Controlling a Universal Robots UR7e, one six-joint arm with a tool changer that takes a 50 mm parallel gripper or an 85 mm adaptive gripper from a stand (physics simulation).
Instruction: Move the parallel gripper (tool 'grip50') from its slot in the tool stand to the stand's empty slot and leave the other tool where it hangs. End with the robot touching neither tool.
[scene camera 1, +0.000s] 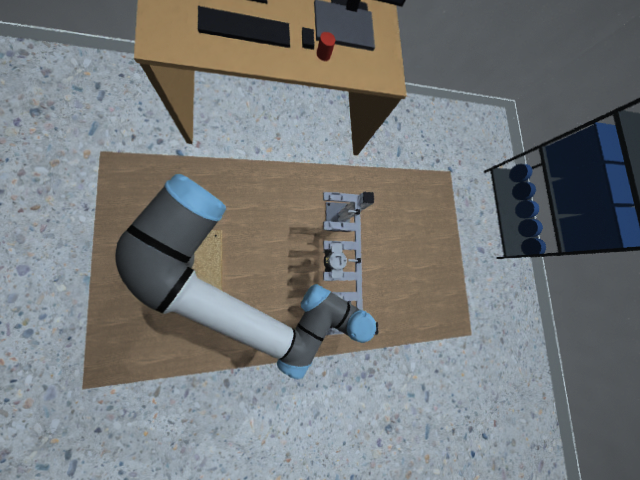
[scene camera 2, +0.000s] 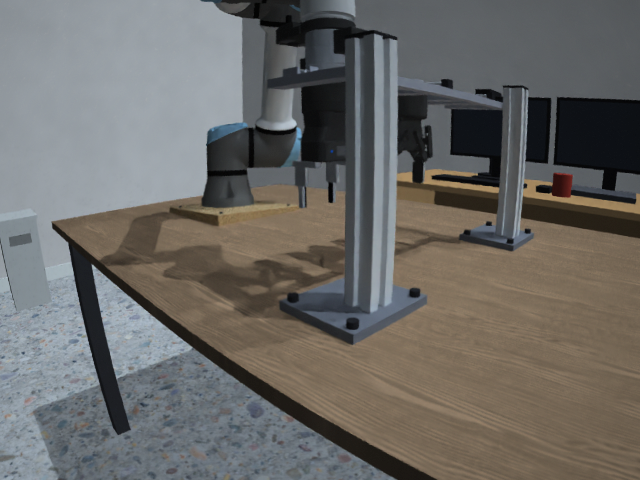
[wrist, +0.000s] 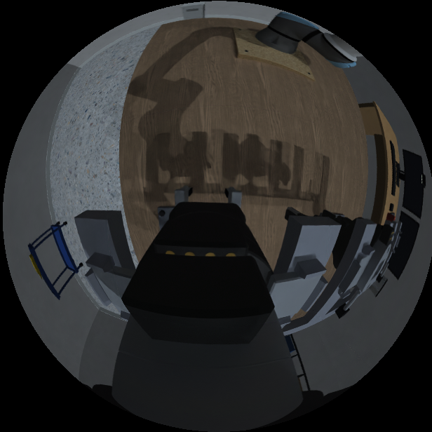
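Where they show: hand, its tool point: (scene camera 2: 328, 67); arm's base, origin of its link: (scene camera 2: 227, 204).
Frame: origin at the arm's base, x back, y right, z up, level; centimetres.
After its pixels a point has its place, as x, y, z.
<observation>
The parallel gripper (scene camera 2: 316, 194) (wrist: 208, 193) hangs in the near end slot of the grey tool stand (scene camera 1: 358, 232) {-69.4, 8.1, 27.1} (scene camera 2: 369, 170) {-64.8, 43.5, 15.9} (wrist: 312, 245), below the stand's plate. Its two fingers are apart, with nothing between them. The arm's flange end (scene camera 2: 323, 46) sits directly on top of it, with no gap that I can see; the coupling itself is partly hidden by the front post. Stand prongs flank the tool on both sides in the wrist view. The adaptive gripper (scene camera 1: 337, 260) (scene camera 2: 412, 131) hangs in the middle slot. The empty slot, beside a prong (scene camera 1: 338, 225) {-62.5, 4.0, 27.1}, is at the far end.
The arm's wrist joint (scene camera 1: 361, 326) {-53.1, 32.8, 50.6} covers the near slot from above. The stand's far post (scene camera 1: 367, 197) {-74.8, -3.5, 30.5} (scene camera 2: 511, 165) {-75.1, -2.2, 14.7} rises beside the empty slot. A desk (scene camera 1: 232, 62) with a red cup (scene camera 1: 325, 46) stands beyond the wooden table (scene camera 1: 413, 258) {-108.5, 25.4, -1.1}. A shelf rack stands at the right.
</observation>
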